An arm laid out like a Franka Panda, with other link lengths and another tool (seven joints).
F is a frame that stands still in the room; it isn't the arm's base.
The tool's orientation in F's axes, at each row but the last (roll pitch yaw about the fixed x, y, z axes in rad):
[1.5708 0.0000 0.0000]
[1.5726 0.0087 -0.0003]
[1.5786 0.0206 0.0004]
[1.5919 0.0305 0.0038]
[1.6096 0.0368 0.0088]
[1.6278 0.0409 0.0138]
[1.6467 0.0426 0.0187]
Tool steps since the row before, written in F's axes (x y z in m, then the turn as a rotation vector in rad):
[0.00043 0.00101 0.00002 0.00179 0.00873 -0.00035]
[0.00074 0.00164 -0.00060 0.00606 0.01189 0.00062]
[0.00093 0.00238 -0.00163 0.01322 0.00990 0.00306]
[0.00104 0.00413 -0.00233 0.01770 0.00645 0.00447]
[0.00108 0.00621 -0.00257 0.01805 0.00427 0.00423]
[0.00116 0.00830 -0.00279 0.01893 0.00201 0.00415]
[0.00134 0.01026 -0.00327 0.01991 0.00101 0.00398]
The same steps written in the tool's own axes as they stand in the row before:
[0.00043 0.00002 -0.00101 0.00179 -0.00035 -0.00873]
[0.00074 -0.00060 -0.00164 0.00605 0.00065 -0.01189]
[0.00096 -0.00163 -0.00237 0.01316 0.00325 -0.00992]
[0.00113 -0.00238 -0.00408 0.01758 0.00487 -0.00649]
[0.00123 -0.00277 -0.00610 0.01792 0.00473 -0.00430]
[0.00139 -0.00320 -0.00811 0.01877 0.00481 -0.00203]
[0.00167 -0.00397 -0.00996 0.01974 0.00476 -0.00100]

